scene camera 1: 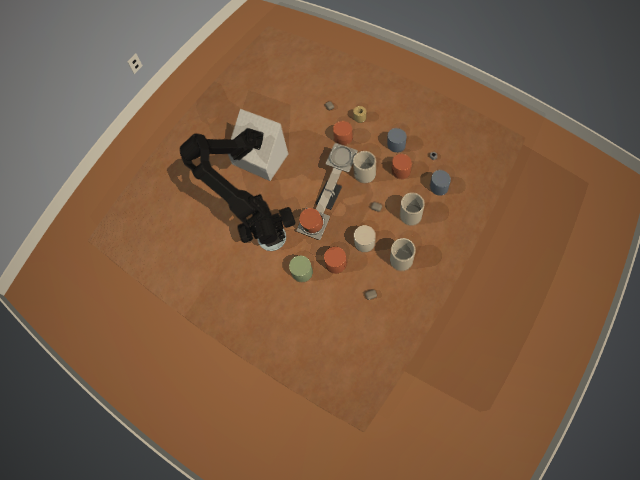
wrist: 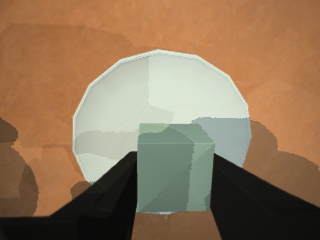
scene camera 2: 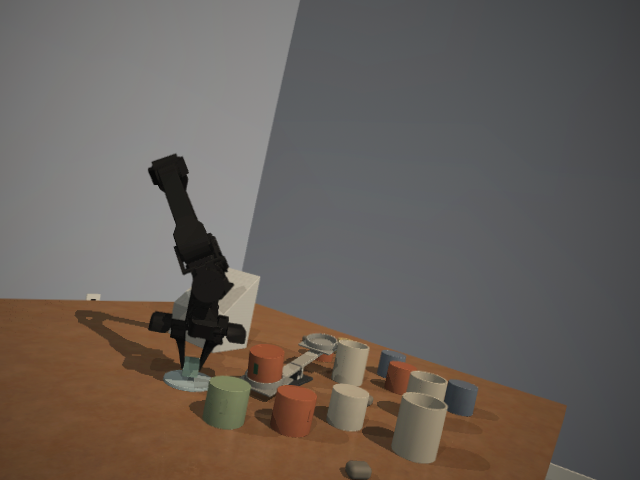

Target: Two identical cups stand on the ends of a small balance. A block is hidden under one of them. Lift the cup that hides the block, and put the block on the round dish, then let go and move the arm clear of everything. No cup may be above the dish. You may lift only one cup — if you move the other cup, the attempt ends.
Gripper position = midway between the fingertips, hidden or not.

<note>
My gripper (scene camera 2: 190, 369) carries a pale green block (wrist: 174, 161). Also in view: an orange cup (scene camera 2: 265, 364), a balance (scene camera 2: 319, 343) and a round pale blue dish (scene camera 2: 174, 379).
The balance also shows in scene camera 1 (scene camera 1: 341, 157). My gripper shows as well in scene camera 1 (scene camera 1: 270, 234) and in the wrist view (wrist: 170, 159). The round pale blue dish also shows in the wrist view (wrist: 157, 87). The wrist view misses the orange cup: it is out of frame.
</note>
